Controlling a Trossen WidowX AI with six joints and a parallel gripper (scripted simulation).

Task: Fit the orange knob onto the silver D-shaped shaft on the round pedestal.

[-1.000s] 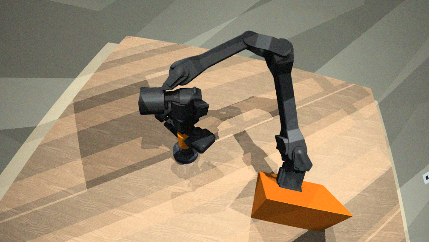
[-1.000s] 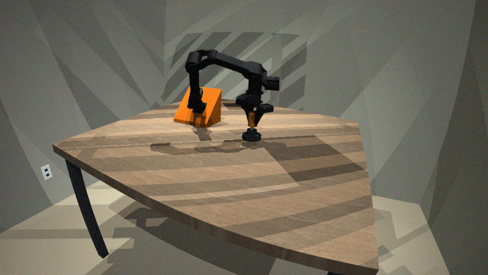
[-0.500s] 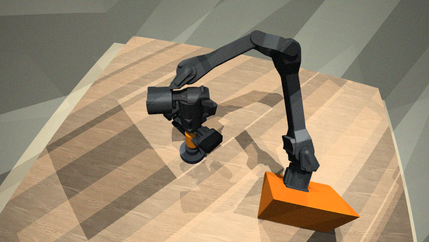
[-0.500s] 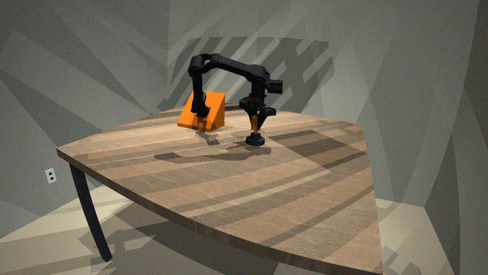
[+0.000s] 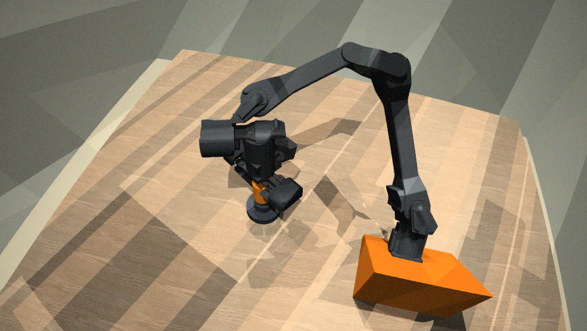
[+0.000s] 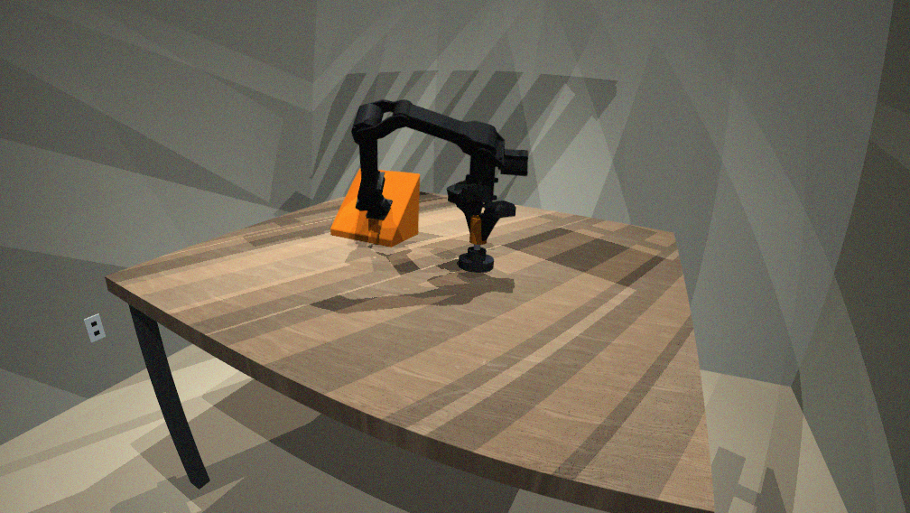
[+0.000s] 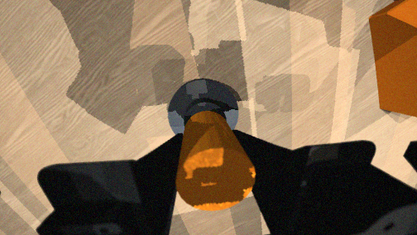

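Right now the round pedestal is 40 mm below my gripper tip. From my gripper tip the other things lie so: orange knob 30 mm above.
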